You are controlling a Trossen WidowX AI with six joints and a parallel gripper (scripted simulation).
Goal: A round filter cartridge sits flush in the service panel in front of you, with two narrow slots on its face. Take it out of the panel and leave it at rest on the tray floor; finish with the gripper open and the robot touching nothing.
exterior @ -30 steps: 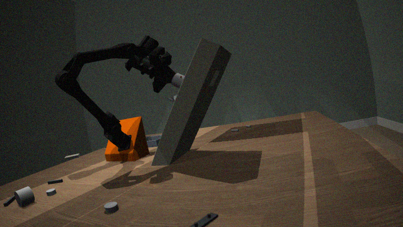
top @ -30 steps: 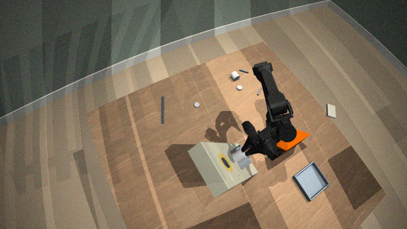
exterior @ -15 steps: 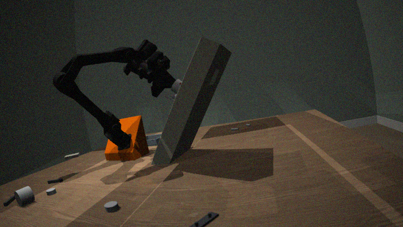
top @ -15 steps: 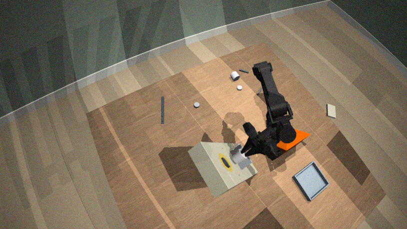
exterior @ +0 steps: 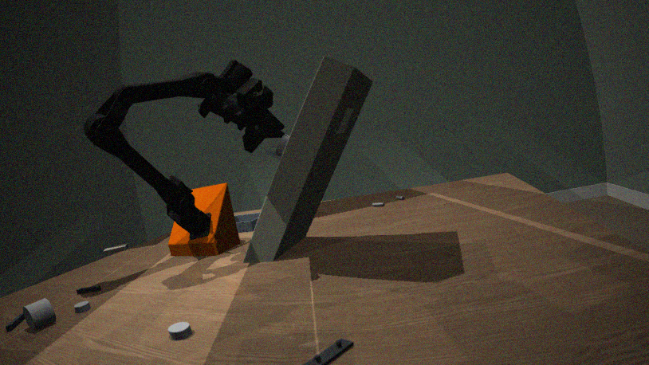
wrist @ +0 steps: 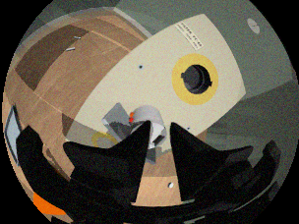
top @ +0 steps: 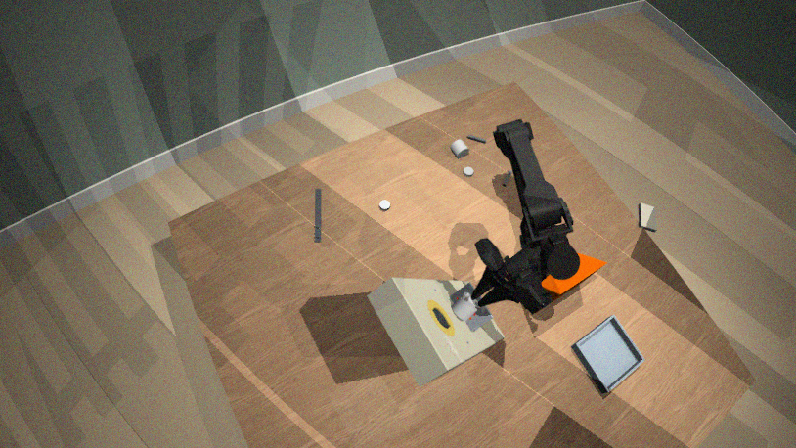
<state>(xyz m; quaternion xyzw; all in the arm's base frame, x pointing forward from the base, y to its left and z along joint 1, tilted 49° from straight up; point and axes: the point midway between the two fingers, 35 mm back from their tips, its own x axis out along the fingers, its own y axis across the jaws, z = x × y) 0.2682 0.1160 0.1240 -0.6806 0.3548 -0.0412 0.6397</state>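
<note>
The round filter cartridge is 1 cm ahead of my gripper tip, 1 cm to the right of it and 3 cm below it. Round my gripper tip: grey flap: 7 cm below; then white card: 76 cm behind, 10 cm to the left, 24 cm below; then grey tray: 31 cm behind, 31 cm to the left, 24 cm below.
</note>
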